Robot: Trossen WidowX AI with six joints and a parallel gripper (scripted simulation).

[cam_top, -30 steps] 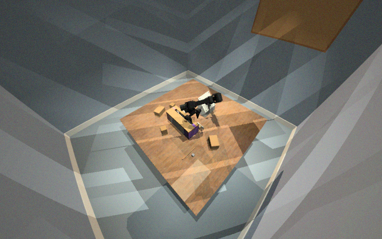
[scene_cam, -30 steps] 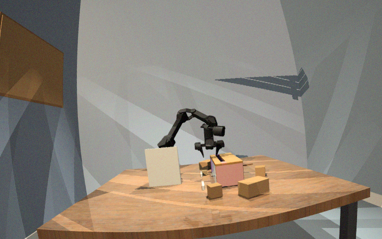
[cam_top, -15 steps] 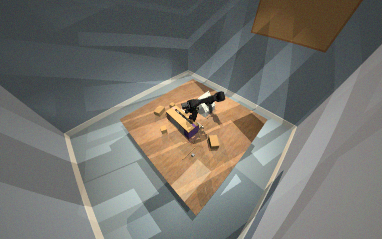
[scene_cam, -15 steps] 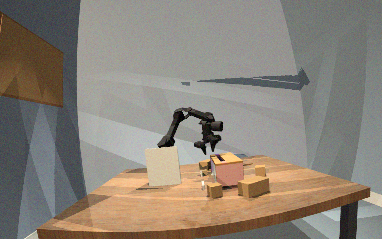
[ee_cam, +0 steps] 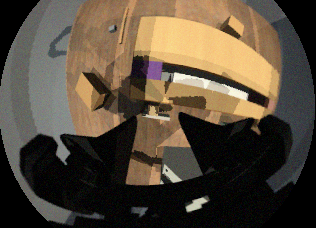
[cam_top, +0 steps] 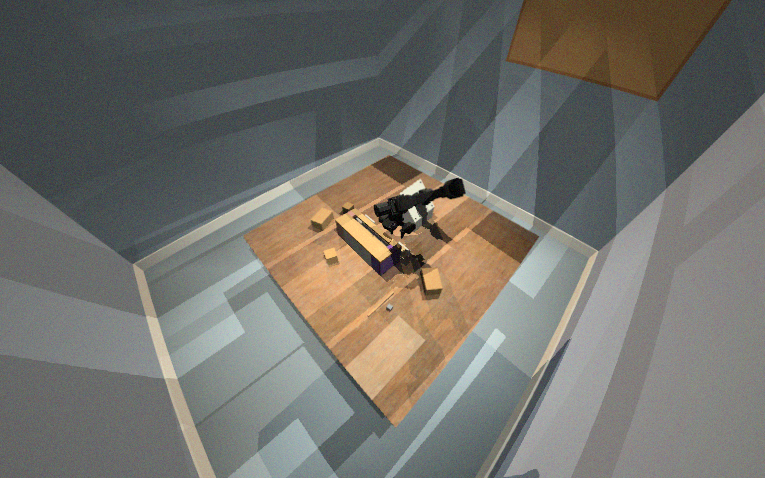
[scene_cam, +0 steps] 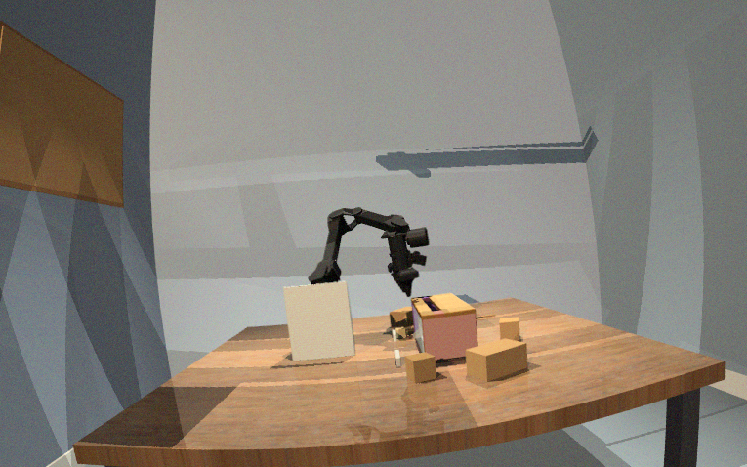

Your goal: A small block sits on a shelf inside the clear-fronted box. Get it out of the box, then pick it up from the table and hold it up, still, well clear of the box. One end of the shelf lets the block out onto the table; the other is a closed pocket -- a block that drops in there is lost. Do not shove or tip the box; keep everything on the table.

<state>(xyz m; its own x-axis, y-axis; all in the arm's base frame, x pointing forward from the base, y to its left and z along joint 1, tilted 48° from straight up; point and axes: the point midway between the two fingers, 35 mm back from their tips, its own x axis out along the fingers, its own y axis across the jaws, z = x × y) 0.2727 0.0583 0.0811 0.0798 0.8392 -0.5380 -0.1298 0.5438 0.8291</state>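
My gripper tip is 3 cm past the small tan piece, 2 cm to the right of it and 13 cm above it. From my gripper tip the other things lie so: long box: 4 cm ahead, 14 cm to the right, 9 cm below; then small grey piece: 25 cm ahead, 20 cm to the left, 14 cm below; then thin stick: 27 cm ahead, 16 cm to the left, 15 cm below.
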